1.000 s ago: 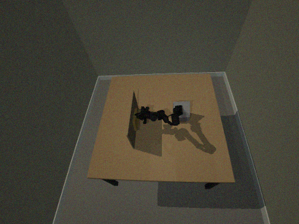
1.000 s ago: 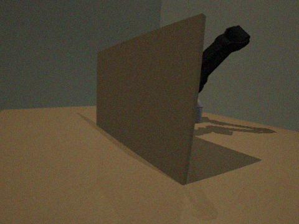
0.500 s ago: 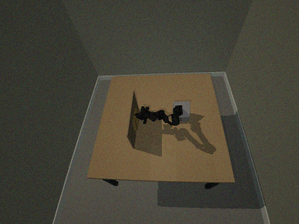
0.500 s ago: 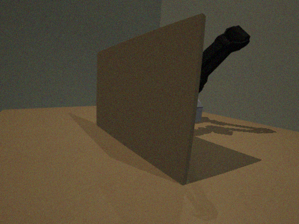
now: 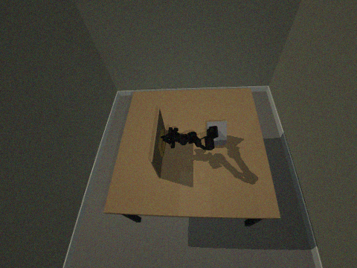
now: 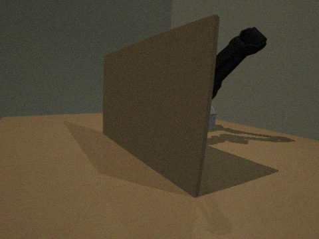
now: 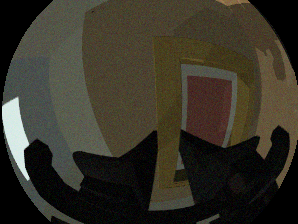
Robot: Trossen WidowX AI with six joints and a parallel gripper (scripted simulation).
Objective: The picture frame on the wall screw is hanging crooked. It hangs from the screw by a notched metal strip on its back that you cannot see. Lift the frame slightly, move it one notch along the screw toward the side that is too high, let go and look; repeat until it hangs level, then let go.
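My gripper tip is now 10 mm to the right of the picture frame and 50 mm above it. Round my gripper tip: brown wall panel 20 mm ahead, 70 mm below.
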